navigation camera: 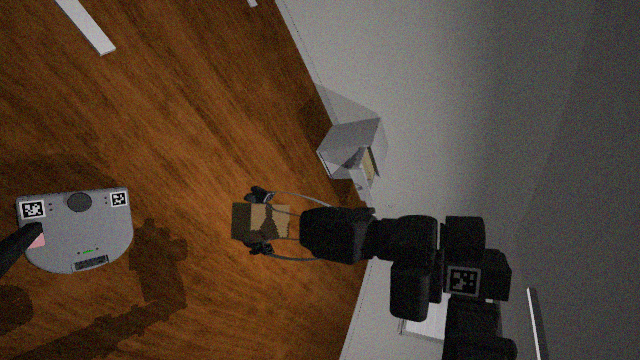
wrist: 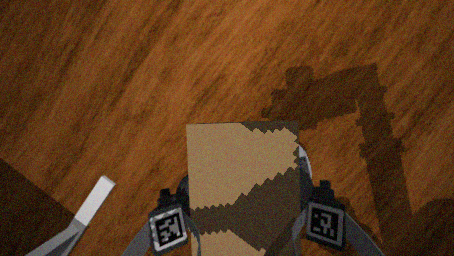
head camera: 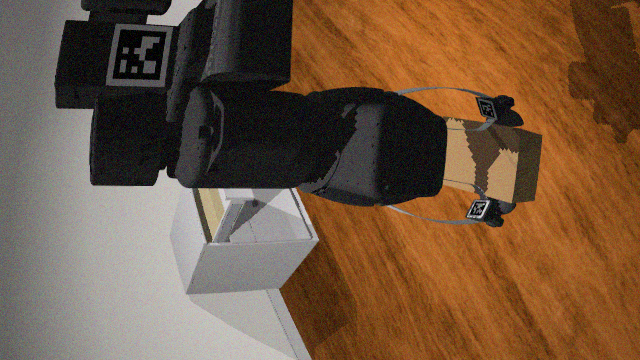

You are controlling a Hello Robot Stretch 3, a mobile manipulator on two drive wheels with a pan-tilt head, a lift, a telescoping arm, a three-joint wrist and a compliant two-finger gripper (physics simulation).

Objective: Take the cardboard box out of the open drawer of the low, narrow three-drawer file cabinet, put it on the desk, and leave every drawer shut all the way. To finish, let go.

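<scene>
A file cabinet drawer (head camera: pixel 217 207) is visible, and the navigation camera view (navigation camera: pixel 363 172) shows the file cabinet drawer too. A cardboard box (head camera: pixel 503 161) is visible as well; the cardboard box appears again in the navigation camera view (navigation camera: pixel 251 223) and in the wrist view (wrist: pixel 244 177). My gripper (head camera: pixel 510 161) appears also in the navigation camera view (navigation camera: pixel 247 219) and in the wrist view (wrist: pixel 243 189).
</scene>
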